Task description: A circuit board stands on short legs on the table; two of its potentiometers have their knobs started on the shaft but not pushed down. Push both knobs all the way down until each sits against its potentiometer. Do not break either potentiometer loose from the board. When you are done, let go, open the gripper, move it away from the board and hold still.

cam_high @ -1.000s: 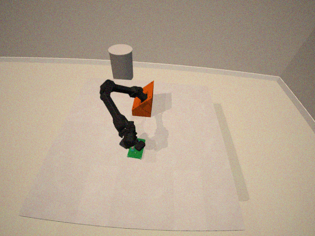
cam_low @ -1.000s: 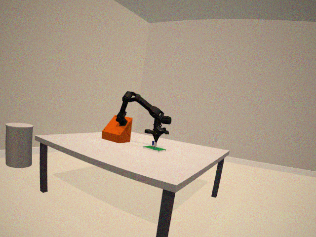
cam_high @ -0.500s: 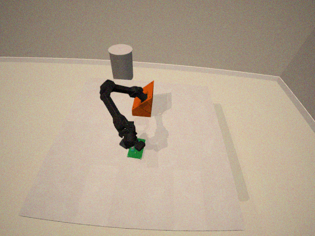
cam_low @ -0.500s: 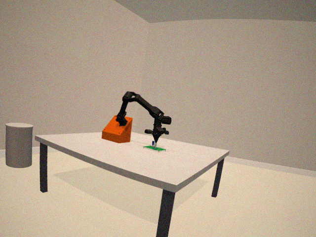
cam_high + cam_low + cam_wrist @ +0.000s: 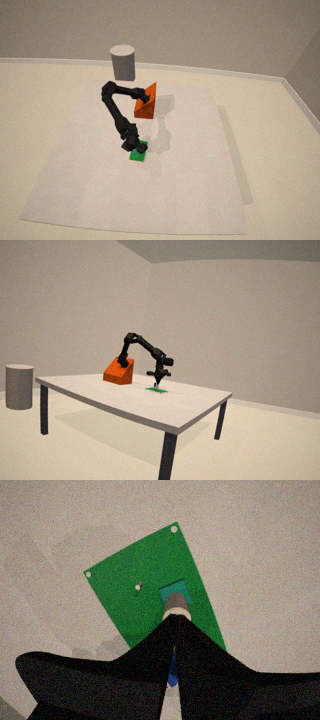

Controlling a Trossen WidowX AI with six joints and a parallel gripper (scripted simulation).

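My gripper tip is now 10 mm above the white round knob. The rest, counted from my gripper tip: blue knob (40 mm behind, 40 mm to the left, 10 mm below).
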